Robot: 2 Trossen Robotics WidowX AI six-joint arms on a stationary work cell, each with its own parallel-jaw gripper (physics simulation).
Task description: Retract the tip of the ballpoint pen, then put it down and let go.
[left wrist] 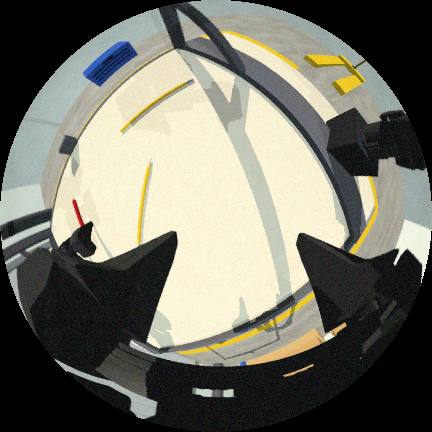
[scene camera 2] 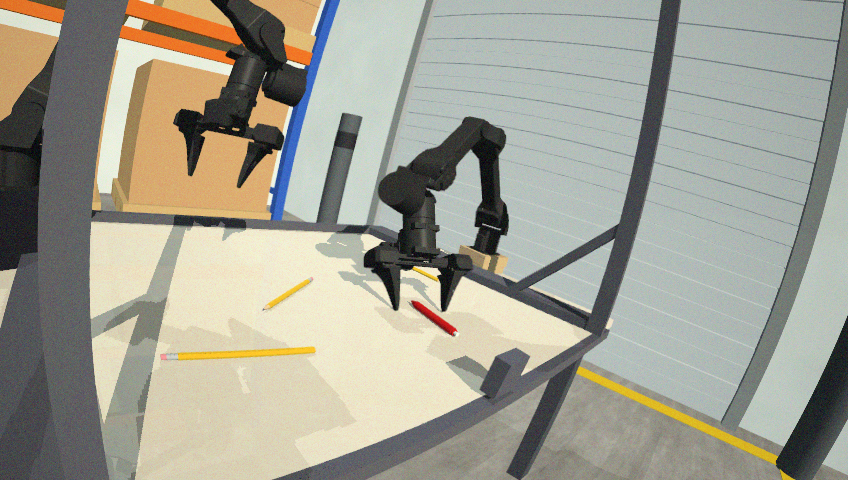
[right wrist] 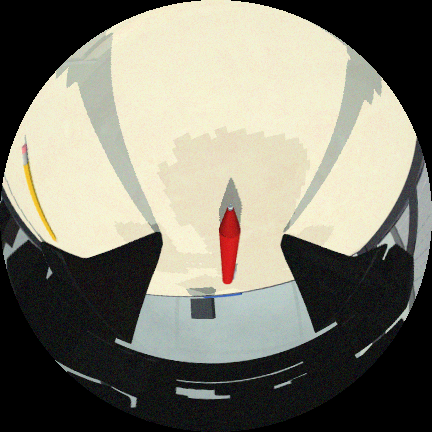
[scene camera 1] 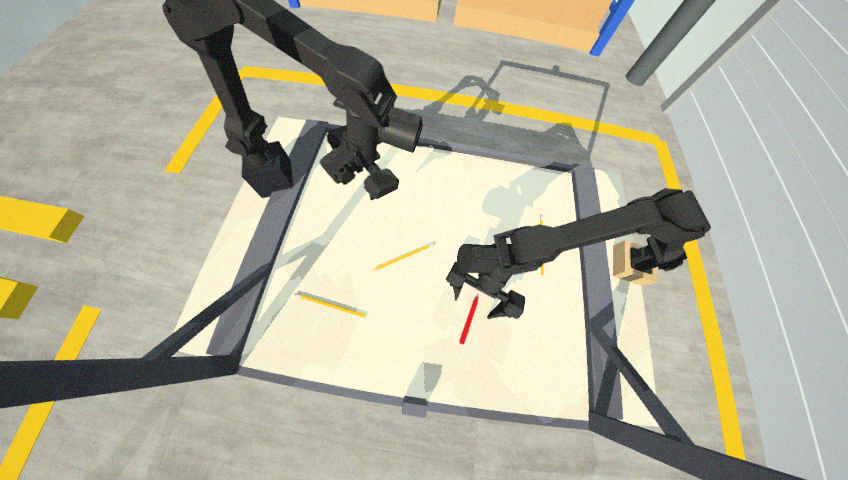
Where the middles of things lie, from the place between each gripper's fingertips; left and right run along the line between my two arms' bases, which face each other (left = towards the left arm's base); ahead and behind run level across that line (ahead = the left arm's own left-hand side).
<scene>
The red ballpoint pen (right wrist: 229,230) lies 22 cm behind my left hand, 33 cm to the right of it and 14 cm below it. The rest, counted from my left hand: tan block (scene camera 1: 622,269) (4 cm ahead, 77 cm to the right, 12 cm below); grey block (scene camera 2: 506,368) (43 cm behind, 24 cm to the right, 12 cm below).
Now: right hand 3 cm past the red ballpoint pen. From my right hand the other things lie so: tan block 23 cm ahead, 44 cm to the right, 2 cm above; then grey block 24 cm behind, 9 cm to the left, 3 cm above.
</scene>
